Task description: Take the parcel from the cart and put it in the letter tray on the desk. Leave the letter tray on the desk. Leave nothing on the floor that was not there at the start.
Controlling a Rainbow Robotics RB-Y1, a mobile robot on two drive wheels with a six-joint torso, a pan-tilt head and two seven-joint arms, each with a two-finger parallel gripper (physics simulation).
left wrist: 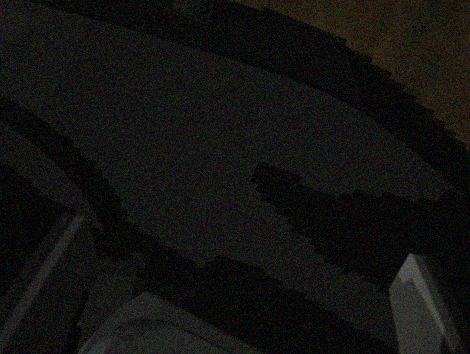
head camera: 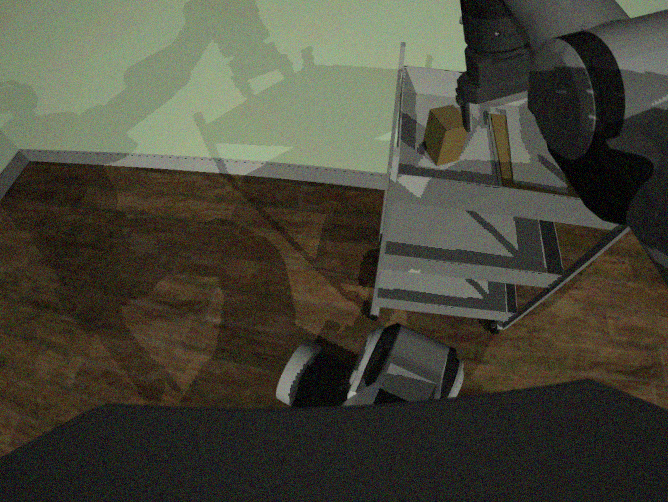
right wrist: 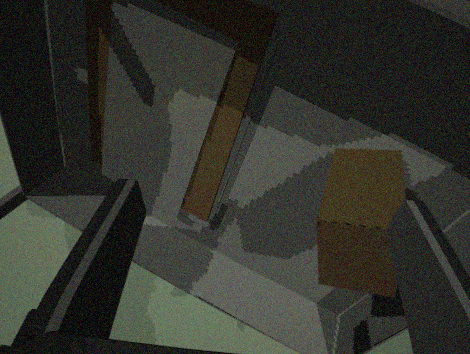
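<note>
The parcel, a brown box, sits on the top shelf of the grey cart, near the shelf's left end in the head view. My right gripper is open above the shelf. In the right wrist view, the parcel lies towards the right finger, whose tip overlaps its edge; I cannot tell whether they touch. My left gripper is open and empty over dark surfaces. The letter tray and desk cannot be made out.
A narrow brown panel stands on the same shelf beside the parcel. A second brown strip shows farther left in the right wrist view. A green wall stands behind the cart. The robot's dark body edge crosses the bottom.
</note>
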